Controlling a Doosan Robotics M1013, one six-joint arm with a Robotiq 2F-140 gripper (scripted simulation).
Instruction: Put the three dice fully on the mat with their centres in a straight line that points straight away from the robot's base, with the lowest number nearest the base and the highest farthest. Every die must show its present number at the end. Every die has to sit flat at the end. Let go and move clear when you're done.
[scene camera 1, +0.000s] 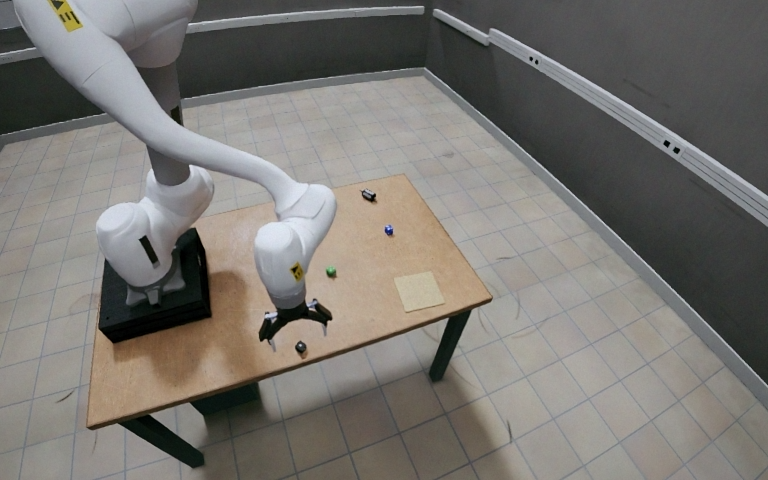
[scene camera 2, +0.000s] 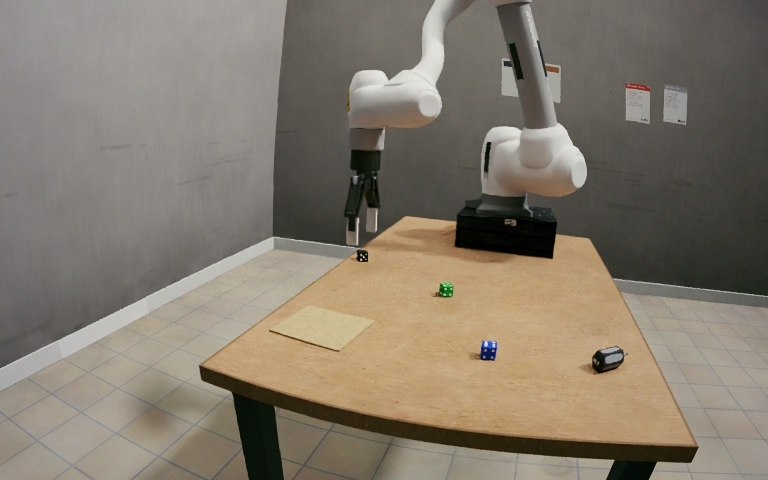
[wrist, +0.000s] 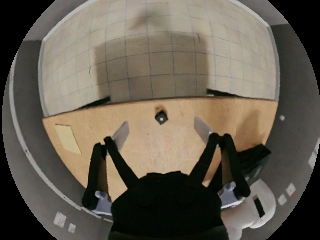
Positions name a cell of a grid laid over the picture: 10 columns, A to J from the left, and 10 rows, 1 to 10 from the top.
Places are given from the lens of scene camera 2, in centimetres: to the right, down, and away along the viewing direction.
my gripper (scene camera 2: E5): -6, -1, 122
tan mat (scene camera 2: E7): -9, 16, 81
